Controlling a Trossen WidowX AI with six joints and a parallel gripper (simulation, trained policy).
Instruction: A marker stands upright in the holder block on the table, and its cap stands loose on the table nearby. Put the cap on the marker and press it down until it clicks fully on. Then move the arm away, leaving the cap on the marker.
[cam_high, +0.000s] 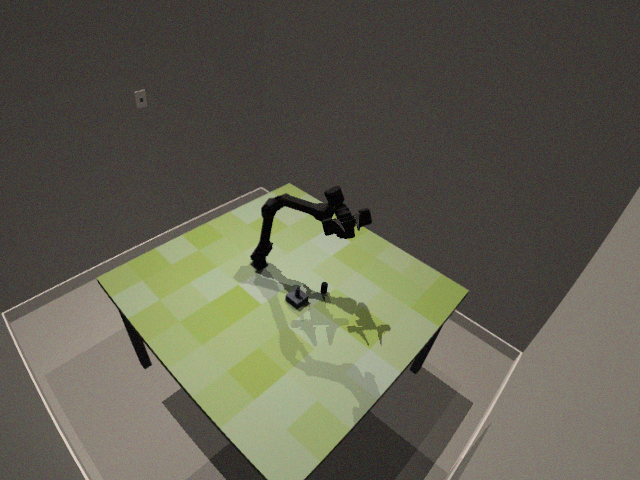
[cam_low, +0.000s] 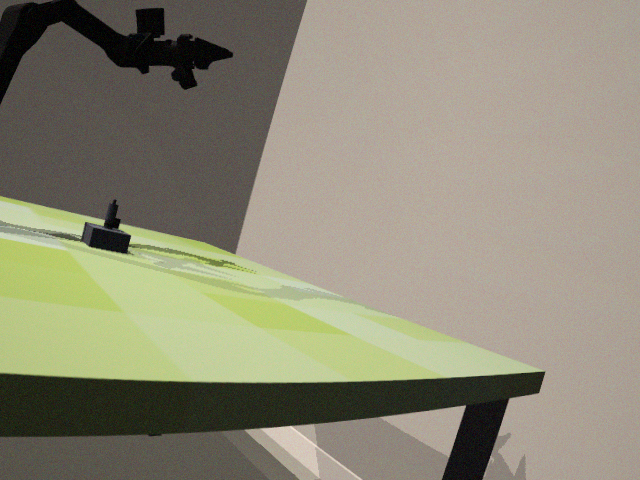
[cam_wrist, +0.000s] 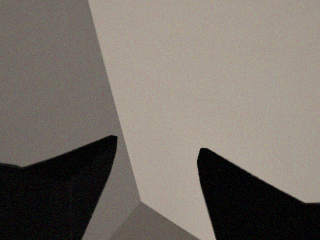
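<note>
Right now the dark round cap is 130 mm behind my gripper tip, 70 mm to the left of it and 450 mm below it. From my gripper tip the other things lie so: dark grey holder block: 180 mm behind, 70 mm to the right, 460 mm below.
</note>
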